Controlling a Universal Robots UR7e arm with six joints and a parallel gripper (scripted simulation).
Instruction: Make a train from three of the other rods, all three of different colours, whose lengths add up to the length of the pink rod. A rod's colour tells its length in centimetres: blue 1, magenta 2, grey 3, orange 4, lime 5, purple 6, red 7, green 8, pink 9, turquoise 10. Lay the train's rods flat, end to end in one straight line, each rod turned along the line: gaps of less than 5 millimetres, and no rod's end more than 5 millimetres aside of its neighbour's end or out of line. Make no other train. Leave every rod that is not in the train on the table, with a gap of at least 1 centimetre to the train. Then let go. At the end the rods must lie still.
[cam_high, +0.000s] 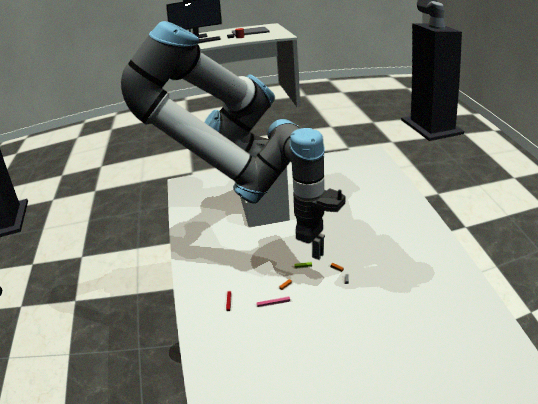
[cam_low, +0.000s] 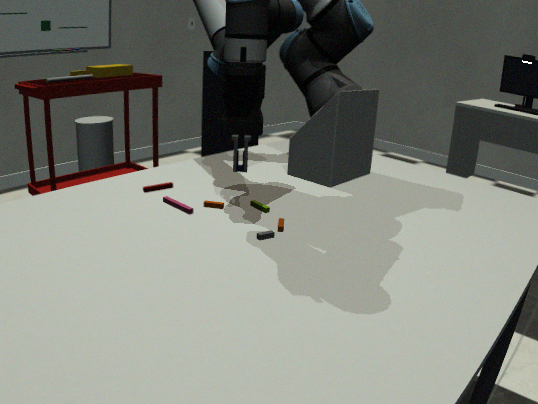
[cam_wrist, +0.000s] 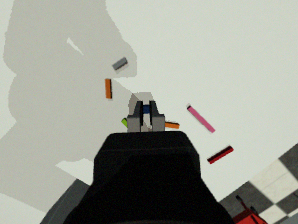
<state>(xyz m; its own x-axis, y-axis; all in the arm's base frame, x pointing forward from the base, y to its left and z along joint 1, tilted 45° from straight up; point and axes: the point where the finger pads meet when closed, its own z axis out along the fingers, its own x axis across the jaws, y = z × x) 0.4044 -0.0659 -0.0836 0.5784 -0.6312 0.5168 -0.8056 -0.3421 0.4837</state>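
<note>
Right now the pink rod is 3 cm ahead of my hand, 14 cm to the right of it and 11 cm below it. The rest, counted from my hand: grey rod 3 cm ahead, 8 cm to the left, 11 cm below; then lime rod 8 cm behind, 1 cm to the right, 11 cm below; then blue rod 1 cm below.
</note>
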